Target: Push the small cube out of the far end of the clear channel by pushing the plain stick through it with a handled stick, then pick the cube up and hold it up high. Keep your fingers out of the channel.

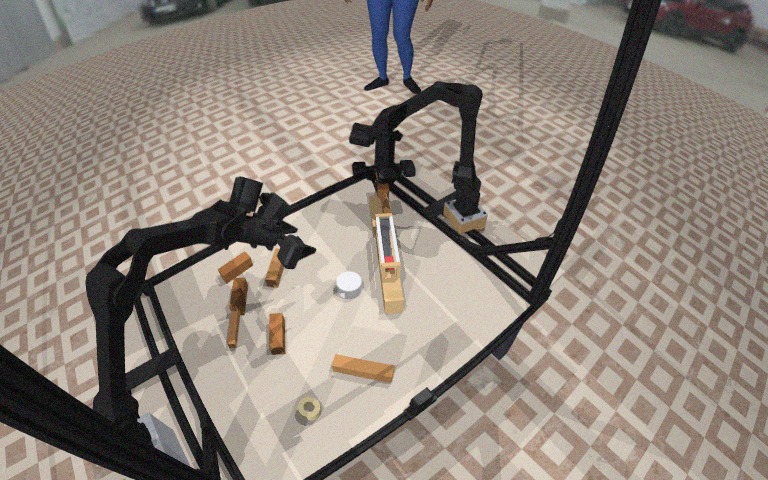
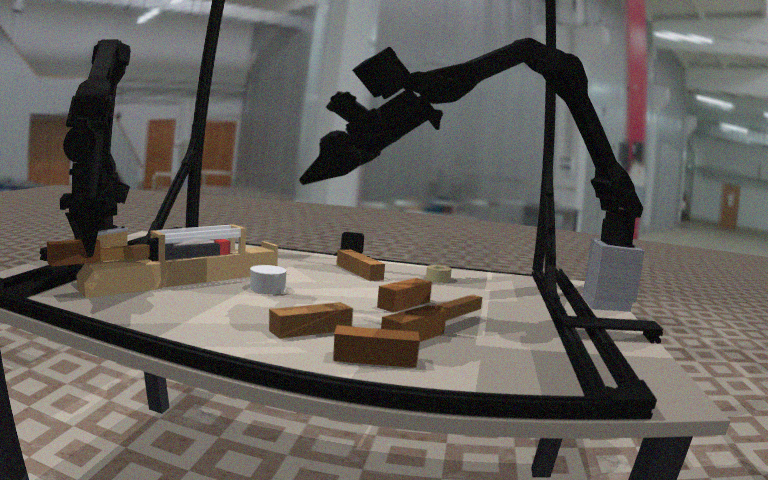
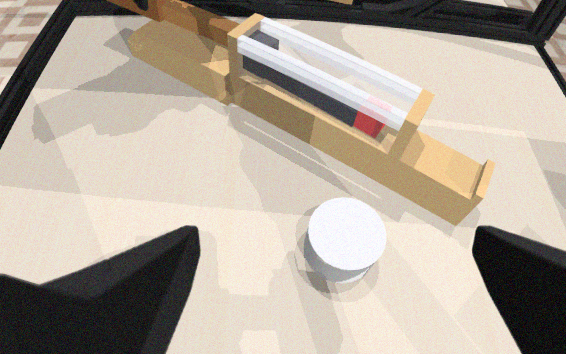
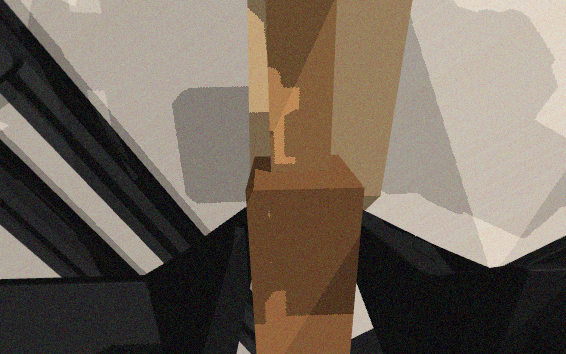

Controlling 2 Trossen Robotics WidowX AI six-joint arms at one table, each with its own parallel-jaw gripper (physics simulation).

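The clear channel (image 1: 395,244) (image 2: 199,232) (image 3: 331,63) sits on a tan base (image 1: 394,296) (image 2: 206,269) (image 3: 352,154) (image 4: 369,88) at the middle back of the table. A dark plain stick (image 1: 387,234) (image 2: 191,250) (image 3: 303,94) lies inside it. The small red cube (image 1: 388,259) (image 2: 223,246) (image 3: 367,123) touches its front tip, just inside the channel's near end. My right gripper (image 1: 382,180) (image 4: 298,216) is shut on the handled stick (image 1: 383,194) (image 4: 304,225), whose shaft reaches the channel's back end. My left gripper (image 1: 295,251) (image 2: 311,176) is open and empty, hovering left of the channel; one finger (image 3: 152,288) shows.
A white cylinder (image 1: 349,284) (image 2: 268,279) (image 3: 346,233) stands just left of the base. Several brown wooden blocks (image 1: 234,267) (image 2: 311,319) lie at the left, a longer one (image 1: 363,368) (image 2: 360,264) at the front, with a tape ring (image 1: 309,408) (image 2: 438,272). A black frame (image 1: 477,248) borders the table. A person (image 1: 394,38) stands beyond.
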